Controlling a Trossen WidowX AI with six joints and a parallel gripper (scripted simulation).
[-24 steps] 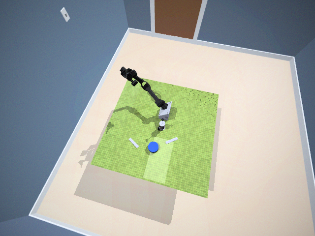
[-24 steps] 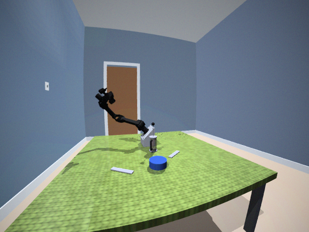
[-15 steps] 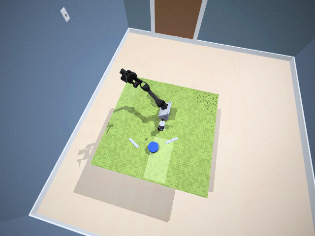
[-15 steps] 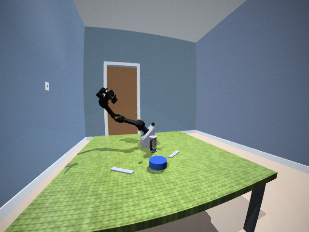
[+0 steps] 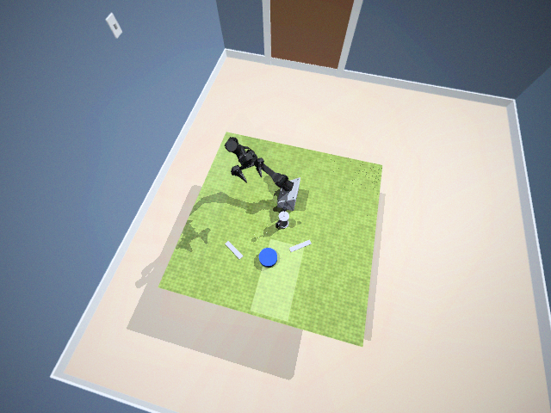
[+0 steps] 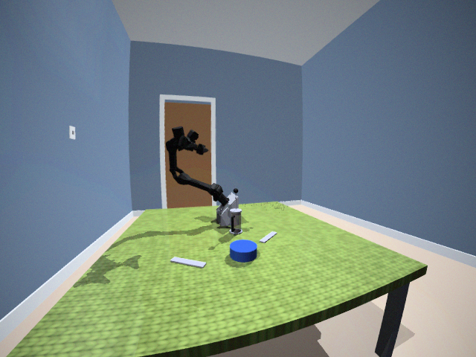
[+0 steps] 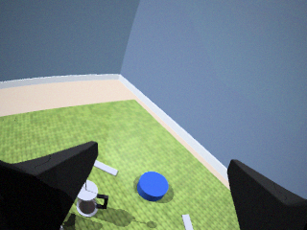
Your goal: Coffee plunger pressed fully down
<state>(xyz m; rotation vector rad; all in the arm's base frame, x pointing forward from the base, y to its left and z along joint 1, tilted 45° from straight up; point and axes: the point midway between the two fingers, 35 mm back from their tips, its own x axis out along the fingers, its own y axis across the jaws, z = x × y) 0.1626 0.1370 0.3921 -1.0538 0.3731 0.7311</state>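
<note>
My gripper tip is now 37 cm above the coffee press, 17 cm to the right of it and 3 cm short of it. Also, from my gripper tip: blue round puck 47 cm below, 28 cm ahead, 16 cm to the left.
</note>
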